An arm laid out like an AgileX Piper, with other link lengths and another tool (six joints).
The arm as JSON. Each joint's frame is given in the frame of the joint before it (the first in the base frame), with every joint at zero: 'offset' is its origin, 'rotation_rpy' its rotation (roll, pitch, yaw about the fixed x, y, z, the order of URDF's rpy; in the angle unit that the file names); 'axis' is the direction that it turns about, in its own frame. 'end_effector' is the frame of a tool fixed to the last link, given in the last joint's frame.
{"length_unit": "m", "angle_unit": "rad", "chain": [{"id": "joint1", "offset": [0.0, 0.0, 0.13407], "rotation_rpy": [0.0, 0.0, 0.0], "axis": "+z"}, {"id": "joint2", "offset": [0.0, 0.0, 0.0], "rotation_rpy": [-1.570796, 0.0, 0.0], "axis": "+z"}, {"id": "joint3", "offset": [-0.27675, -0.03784, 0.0], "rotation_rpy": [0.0, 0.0, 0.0], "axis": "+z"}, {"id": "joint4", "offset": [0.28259, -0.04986, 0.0], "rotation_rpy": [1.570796, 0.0, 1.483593], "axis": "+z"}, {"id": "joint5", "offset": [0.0, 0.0, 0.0], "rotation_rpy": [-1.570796, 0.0, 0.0], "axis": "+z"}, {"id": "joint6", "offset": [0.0, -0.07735, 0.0], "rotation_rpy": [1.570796, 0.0, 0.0], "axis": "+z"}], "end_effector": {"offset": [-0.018, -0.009, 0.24], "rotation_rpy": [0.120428, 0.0, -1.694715]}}
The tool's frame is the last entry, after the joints.
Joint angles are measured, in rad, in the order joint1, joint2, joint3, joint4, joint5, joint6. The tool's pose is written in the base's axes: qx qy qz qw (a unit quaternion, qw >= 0); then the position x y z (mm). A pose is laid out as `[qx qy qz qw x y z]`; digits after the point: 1 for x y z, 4 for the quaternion.
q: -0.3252 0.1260 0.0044 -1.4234 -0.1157 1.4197
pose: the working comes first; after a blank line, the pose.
Where each joint sits with the arm in this pose, in the base's axes (m; each line is computed from the numbers above, not from the rounded line before):
joint1: 0.0000 0.0000 0.1341
joint2: 0.0000 0.0000 0.1341
joint3: -0.2557 0.0862 0.2064
joint4: 0.0160 -0.0054 0.2191
joint5: 0.0160 -0.0054 0.2191
joint6: 0.0916 -0.0216 0.2171
the tool: 0.3248 -0.0807 0.2288

[-0.4587 0.4928 -0.5994 0.4329 324.8 -80.7 228.8]
